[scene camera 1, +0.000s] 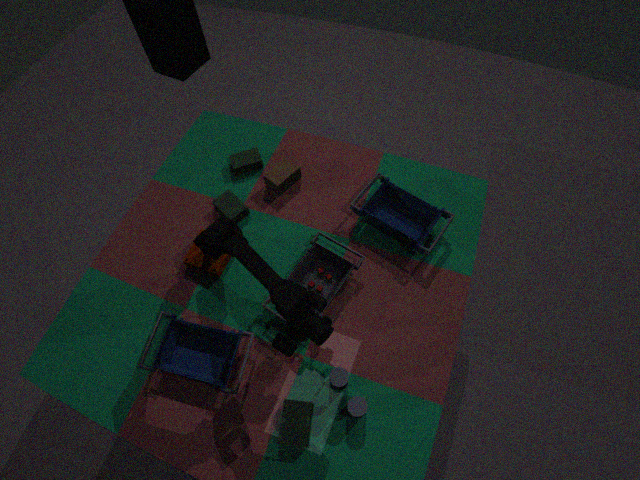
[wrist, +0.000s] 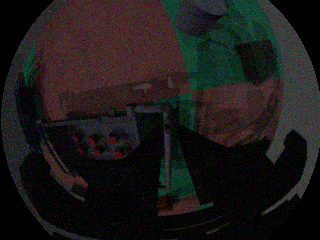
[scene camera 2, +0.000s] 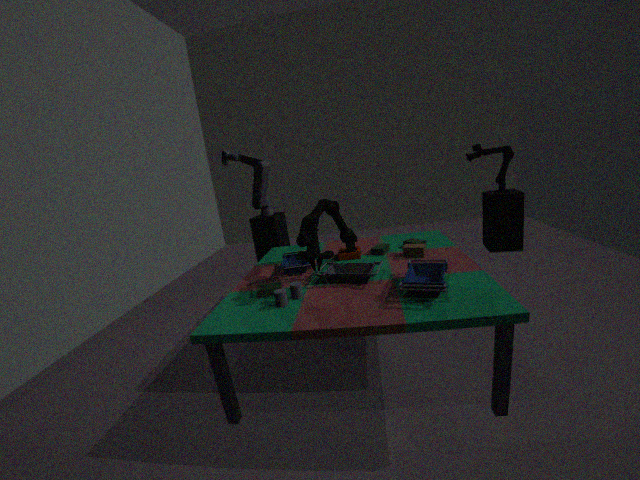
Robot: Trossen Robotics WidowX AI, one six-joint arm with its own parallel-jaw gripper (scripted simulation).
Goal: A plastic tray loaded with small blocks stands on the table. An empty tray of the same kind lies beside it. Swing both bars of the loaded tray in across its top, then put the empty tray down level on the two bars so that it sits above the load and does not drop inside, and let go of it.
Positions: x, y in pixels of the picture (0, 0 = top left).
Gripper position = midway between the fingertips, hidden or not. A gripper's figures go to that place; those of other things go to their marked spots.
Scene:
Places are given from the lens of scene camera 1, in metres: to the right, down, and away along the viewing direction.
my gripper [scene camera 1: 303, 331]: -0.05, 0.27, 1.07
dark green block [scene camera 1: 296, 415]: -0.07, 0.48, 0.98

